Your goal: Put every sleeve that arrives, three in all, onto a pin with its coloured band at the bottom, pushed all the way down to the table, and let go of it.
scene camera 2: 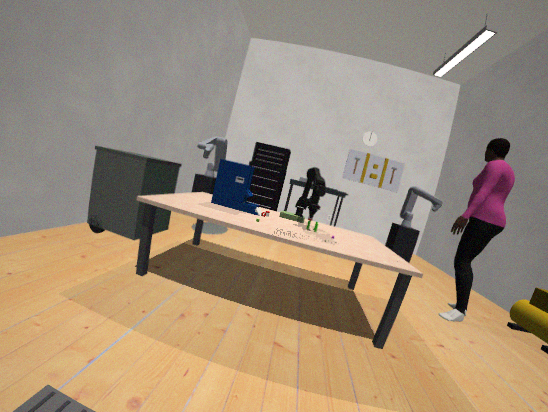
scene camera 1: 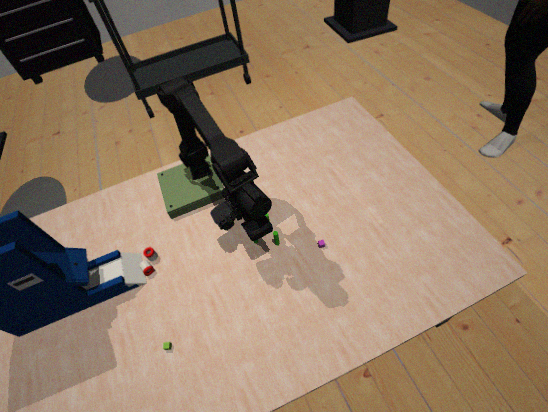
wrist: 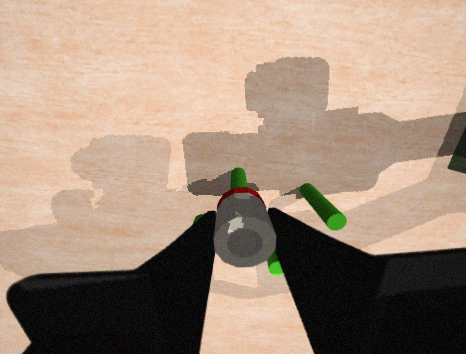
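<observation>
My gripper (wrist: 241,216) is shut on a grey sleeve (wrist: 244,220), held roughly upright with its red band at the lower end, above the table. The foot of a green pin (wrist: 238,177) shows just past the band; whether the pin enters the sleeve is hidden. Another green pin (wrist: 322,206) (scene camera 1: 276,238) stands to the right in the wrist view. A third pin (wrist: 275,266) is partly behind the right finger, and a bit of green shows beside the left finger. Two red-banded sleeves are at the chute: one sleeve (scene camera 1: 149,252) shows its red ring, another sleeve (scene camera 1: 147,269) lies at the chute's lip.
The blue feeder (scene camera 1: 40,280) (scene camera 2: 232,185) with its pale chute (scene camera 1: 134,267) stands left of the arm. A green cube (scene camera 1: 167,345) (scene camera 2: 258,220) and a magenta cube (scene camera 1: 321,243) (scene camera 2: 333,237) lie on the table (scene camera 1: 400,210). The arm's green base plate (scene camera 1: 182,192) is behind the pins.
</observation>
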